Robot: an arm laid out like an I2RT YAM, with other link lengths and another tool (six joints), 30 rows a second.
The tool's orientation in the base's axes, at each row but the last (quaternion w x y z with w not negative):
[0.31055, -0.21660, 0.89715, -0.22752]
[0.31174, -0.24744, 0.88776, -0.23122]
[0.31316, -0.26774, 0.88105, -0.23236]
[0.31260, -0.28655, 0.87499, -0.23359]
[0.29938, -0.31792, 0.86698, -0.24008]
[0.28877, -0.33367, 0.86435, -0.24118]
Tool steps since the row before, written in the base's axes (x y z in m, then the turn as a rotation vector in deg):
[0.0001, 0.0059, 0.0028, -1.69, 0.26, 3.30]
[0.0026, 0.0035, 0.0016, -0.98, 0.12, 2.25]
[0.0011, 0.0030, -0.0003, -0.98, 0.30, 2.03]
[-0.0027, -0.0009, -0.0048, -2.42, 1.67, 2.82]
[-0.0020, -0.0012, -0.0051, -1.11, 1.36, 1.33]
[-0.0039, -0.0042, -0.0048, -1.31, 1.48, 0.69]
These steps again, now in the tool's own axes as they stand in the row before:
[-0.0045, 0.0032, -0.0035, -0.45, -1.16, -3.50]
[-0.0045, 0.0010, -0.0003, -0.39, -0.89, -2.26]
[-0.0025, 0.0021, 0.0002, -0.41, -0.63, -2.15]
[0.0043, 0.0031, 0.0017, -0.70, 0.42, -3.99]
[0.0039, 0.0031, 0.0025, -0.75, 0.57, -1.99]
[0.0070, 0.0019, 0.0018, -0.49, 1.13, -1.69]

